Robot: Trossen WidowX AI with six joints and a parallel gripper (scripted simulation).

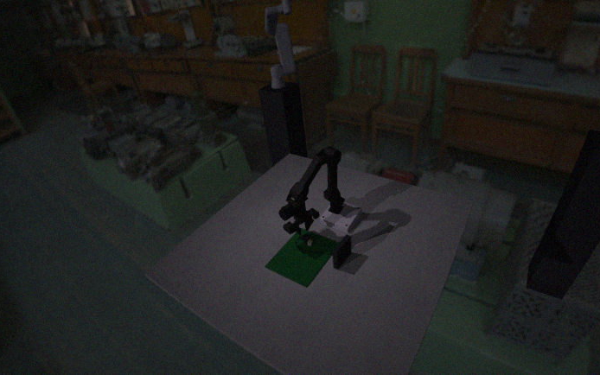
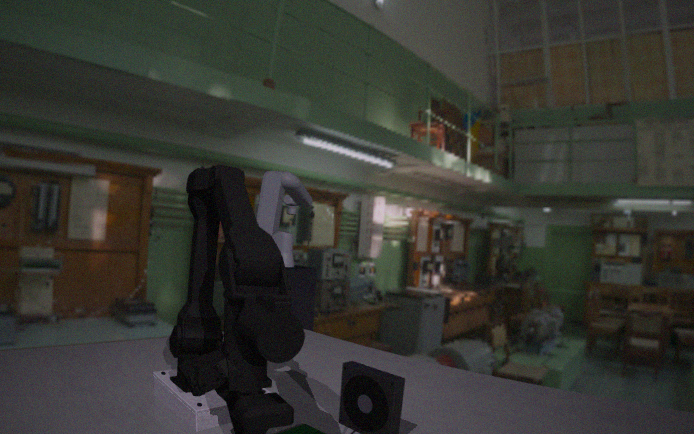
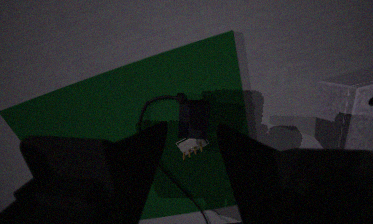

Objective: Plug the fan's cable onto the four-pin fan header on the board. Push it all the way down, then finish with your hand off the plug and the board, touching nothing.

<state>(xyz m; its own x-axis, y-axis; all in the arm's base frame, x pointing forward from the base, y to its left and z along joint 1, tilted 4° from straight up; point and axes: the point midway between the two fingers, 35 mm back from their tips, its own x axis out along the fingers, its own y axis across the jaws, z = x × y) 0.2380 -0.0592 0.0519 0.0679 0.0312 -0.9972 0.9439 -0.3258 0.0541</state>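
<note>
My gripper tip is now 30 mm above the dark plug and 10 mm to the right of it. Also, from my gripper tip: black fan 230 mm to the left, 30 mm ahead, 10 mm above; green board 90 mm ahead, 60 mm below, 50 mm to the left.
</note>
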